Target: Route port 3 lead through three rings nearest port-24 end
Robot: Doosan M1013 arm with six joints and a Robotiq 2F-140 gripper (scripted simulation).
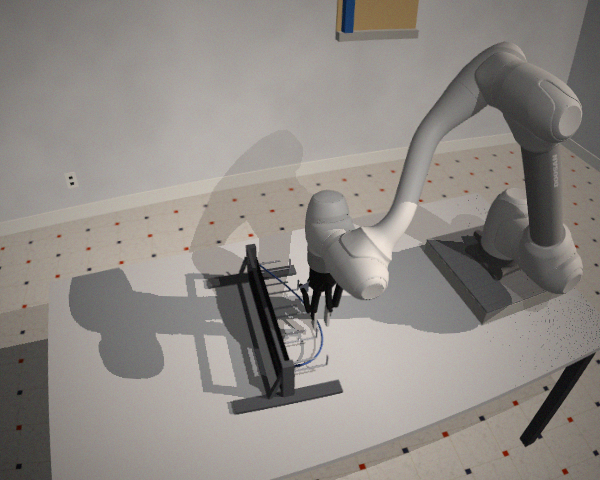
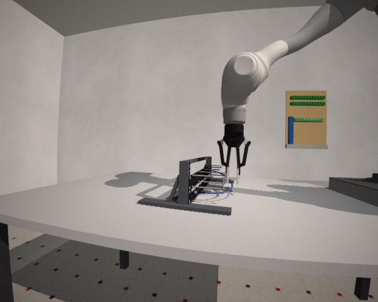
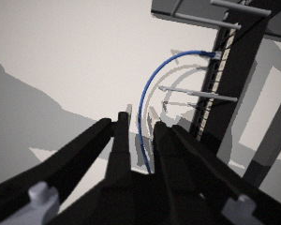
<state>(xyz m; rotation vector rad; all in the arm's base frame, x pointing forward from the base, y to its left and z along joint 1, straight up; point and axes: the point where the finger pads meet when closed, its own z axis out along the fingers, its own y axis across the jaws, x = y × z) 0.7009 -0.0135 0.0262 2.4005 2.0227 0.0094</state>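
My hand is 13 cm short of the dark rack, 8 cm to the left of it and 1 cm above it.
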